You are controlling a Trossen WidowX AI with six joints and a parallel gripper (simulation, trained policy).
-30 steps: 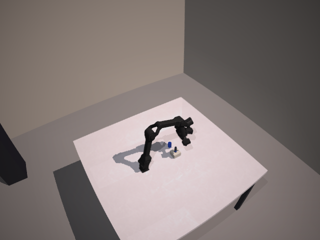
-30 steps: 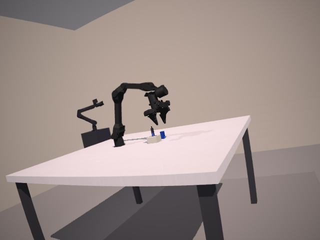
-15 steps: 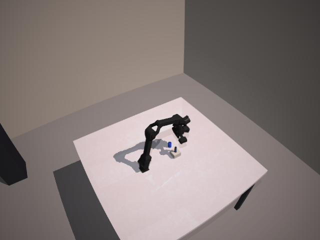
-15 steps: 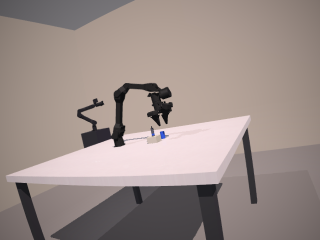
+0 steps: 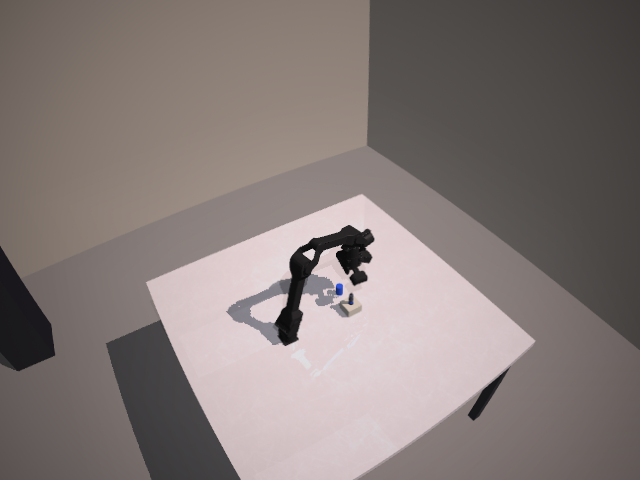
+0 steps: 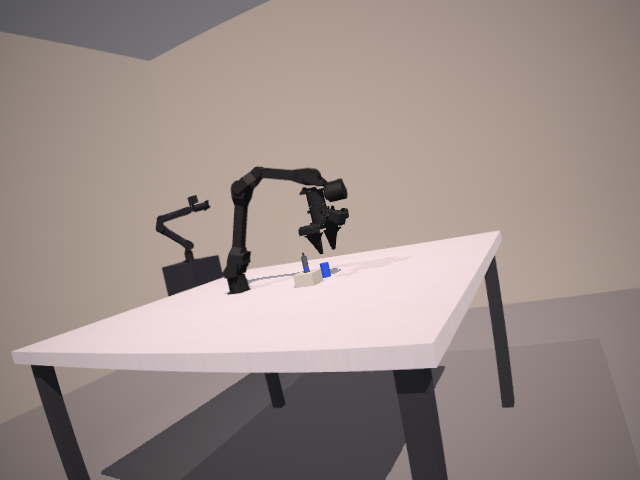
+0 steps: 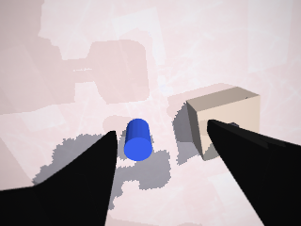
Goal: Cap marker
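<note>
Right now my gripper tip is 40 mm past the blue cap, 30 mm to the right of it and 60 mm above it. From my gripper tip the other things lie so: holder block 50 mm behind, 70 mm to the right, 70 mm below.
</note>
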